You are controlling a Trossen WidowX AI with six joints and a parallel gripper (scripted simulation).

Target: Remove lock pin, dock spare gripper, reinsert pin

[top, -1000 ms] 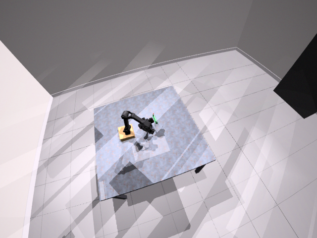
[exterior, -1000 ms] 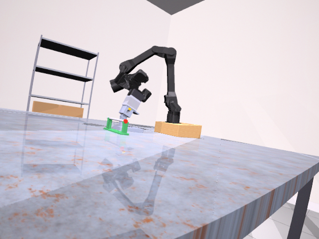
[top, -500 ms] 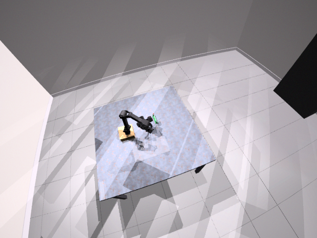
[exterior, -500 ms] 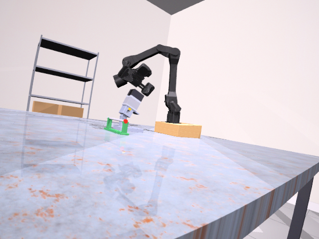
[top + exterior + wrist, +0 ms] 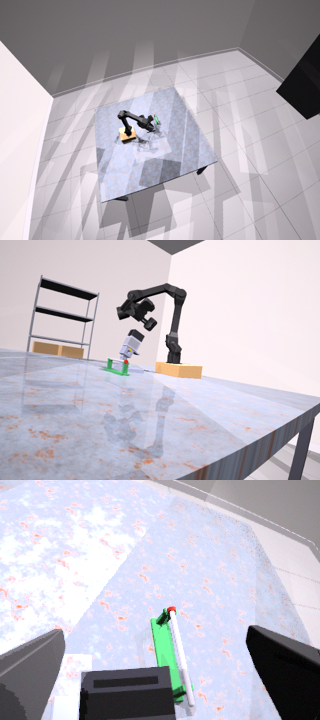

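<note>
The green mount lies 12 cm ahead of my gripper tip, 9 cm to the left of it and 20 cm below it. Round my gripper tip: spare gripper (2 cm ahead, 2 cm to the right, 10 cm below); then socket (3 cm ahead, 2 cm to the right, 17 cm below).
</note>
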